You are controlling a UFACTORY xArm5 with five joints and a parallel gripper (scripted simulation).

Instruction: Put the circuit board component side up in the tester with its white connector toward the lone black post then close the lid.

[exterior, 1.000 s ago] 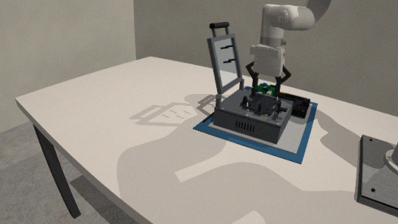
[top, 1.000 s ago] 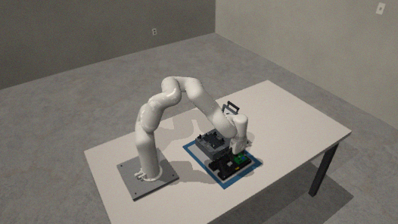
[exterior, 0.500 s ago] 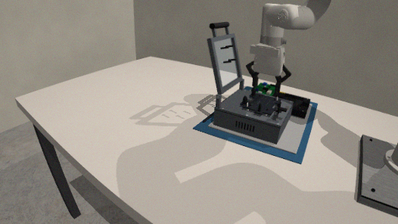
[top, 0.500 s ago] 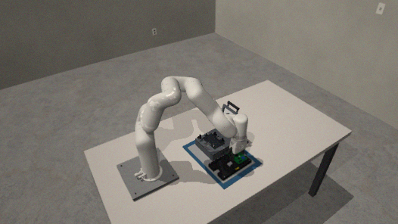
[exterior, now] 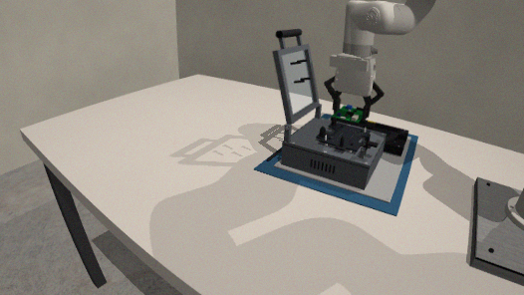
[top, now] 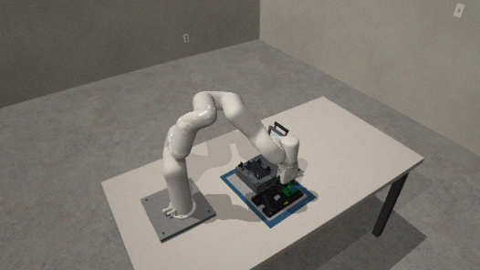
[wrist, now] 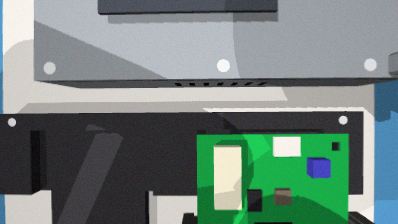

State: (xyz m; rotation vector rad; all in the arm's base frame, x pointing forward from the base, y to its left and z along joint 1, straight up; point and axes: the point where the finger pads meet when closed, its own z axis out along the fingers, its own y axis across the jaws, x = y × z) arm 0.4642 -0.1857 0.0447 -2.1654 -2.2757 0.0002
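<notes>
The dark nest lies 170 mm to the left of my hand, 40 mm behind it and 10 mm above it. Also, from my hand: green circuit board: right at my hand; then tester lid: 170 mm to the left, 120 mm above, 80 mm ahead.
</notes>
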